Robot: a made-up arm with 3 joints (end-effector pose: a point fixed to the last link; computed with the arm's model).
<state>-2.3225 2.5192 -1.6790</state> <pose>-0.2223 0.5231 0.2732 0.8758 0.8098 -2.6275</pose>
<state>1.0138 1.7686 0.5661</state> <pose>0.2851 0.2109 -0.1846 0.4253 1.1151 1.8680</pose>
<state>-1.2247 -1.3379 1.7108</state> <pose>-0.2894 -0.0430 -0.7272 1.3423 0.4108 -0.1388</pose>
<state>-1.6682 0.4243 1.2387</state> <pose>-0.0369 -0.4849 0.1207 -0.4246 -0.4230 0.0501</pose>
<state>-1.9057 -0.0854 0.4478</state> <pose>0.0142 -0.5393 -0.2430 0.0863 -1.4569 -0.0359</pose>
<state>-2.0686 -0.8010 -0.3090</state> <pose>0.2626 -0.2808 -0.6394 0.7808 -2.2206 -0.6457</pose>
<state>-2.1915 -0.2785 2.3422</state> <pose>0.3120 -0.5076 -0.2475 0.2139 0.1497 0.1787</pose>
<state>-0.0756 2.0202 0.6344</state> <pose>0.3360 0.3701 0.2124 -0.7085 0.3529 1.9111</pose>
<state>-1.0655 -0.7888 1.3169</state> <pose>-0.3638 -0.3561 -0.5010 0.7345 0.2382 -0.2930</pose>
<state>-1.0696 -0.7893 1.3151</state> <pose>-0.3616 -0.3558 -0.5026 0.7352 0.2326 -0.2923</pose>
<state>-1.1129 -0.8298 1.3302</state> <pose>-0.3419 -0.3370 -0.5346 0.7812 0.2047 -0.2845</pose>
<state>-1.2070 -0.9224 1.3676</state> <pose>-0.2913 -0.2911 -0.6014 0.8865 0.1490 -0.2583</pose>
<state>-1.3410 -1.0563 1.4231</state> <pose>-0.2010 -0.2186 -0.6822 1.0378 0.0743 -0.1982</pose>
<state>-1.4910 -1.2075 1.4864</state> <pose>-0.0794 -0.1295 -0.7461 1.2034 -0.0040 -0.0990</pose>
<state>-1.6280 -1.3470 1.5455</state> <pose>0.0438 -0.0422 -0.7754 1.3472 -0.0696 0.0215</pose>
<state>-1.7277 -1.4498 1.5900</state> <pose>0.1365 0.0244 -0.7777 1.4452 -0.1127 0.1276</pose>
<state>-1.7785 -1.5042 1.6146</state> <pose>0.1838 0.0601 -0.7724 1.4937 -0.1317 0.1888</pose>
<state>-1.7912 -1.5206 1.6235</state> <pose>0.1957 0.0710 -0.7705 1.5079 -0.1340 0.2072</pose>
